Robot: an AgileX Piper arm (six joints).
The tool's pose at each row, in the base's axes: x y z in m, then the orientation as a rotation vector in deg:
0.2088 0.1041 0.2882 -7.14 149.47 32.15
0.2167 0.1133 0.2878 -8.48 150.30 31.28
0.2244 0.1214 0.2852 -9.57 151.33 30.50
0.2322 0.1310 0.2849 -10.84 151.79 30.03
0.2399 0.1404 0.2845 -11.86 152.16 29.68
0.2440 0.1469 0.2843 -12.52 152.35 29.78
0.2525 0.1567 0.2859 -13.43 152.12 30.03
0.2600 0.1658 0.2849 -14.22 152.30 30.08
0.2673 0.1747 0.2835 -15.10 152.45 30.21
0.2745 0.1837 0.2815 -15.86 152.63 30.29
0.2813 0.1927 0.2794 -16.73 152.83 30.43
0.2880 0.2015 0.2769 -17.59 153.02 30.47
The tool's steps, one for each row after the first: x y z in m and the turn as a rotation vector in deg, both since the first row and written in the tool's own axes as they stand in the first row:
-0.0067 0.0068 0.0074 0.47 0.94 -0.92
-0.0123 0.0119 0.0161 0.94 2.04 -1.60
-0.0190 0.0191 0.0236 1.09 2.68 -2.46
-0.0256 0.0261 0.0310 1.20 3.20 -3.13
-0.0291 0.0312 0.0356 1.04 3.53 -3.51
-0.0372 0.0392 0.0419 0.68 3.54 -4.12
-0.0434 0.0458 0.0496 0.53 3.89 -4.59
-0.0491 0.0521 0.0575 0.31 4.24 -5.12
-0.0545 0.0583 0.0658 0.14 4.60 -5.56
-0.0595 0.0645 0.0741 -0.08 5.01 -6.06
-0.0642 0.0704 0.0826 -0.24 5.40 -6.58

